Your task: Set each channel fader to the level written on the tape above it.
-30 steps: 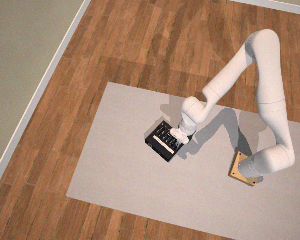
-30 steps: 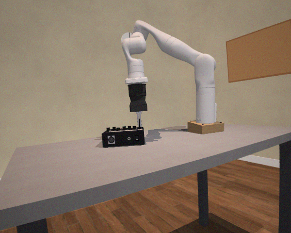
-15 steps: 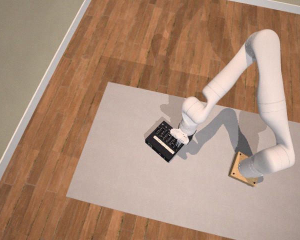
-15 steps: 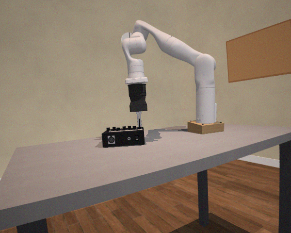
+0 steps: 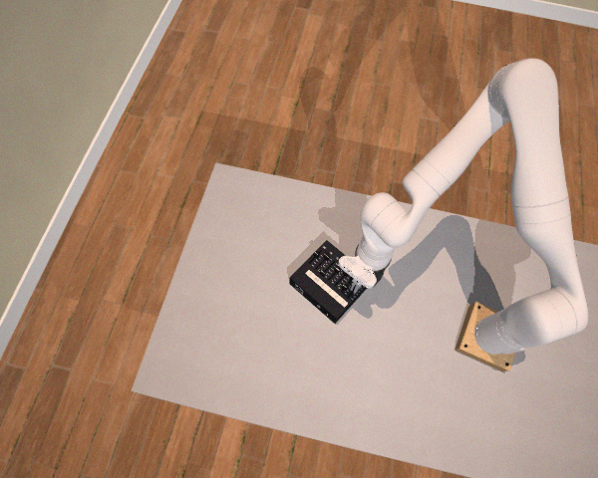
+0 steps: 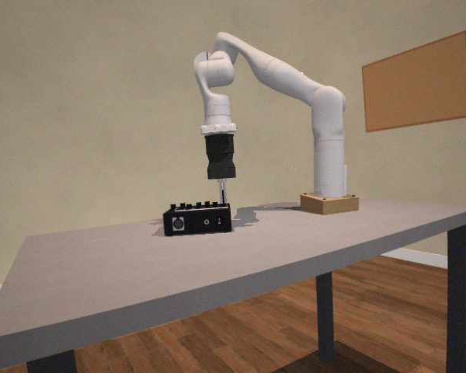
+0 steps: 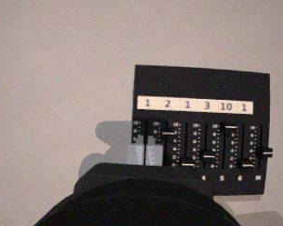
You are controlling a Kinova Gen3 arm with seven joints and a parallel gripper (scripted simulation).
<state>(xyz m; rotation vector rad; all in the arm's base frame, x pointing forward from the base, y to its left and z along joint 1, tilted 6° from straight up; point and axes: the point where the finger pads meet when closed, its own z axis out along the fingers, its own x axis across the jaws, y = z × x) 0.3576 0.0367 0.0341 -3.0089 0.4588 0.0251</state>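
Right now my hand is 13 cm short of the master fader cap, 4 cm to the left of it and 1 cm above it.
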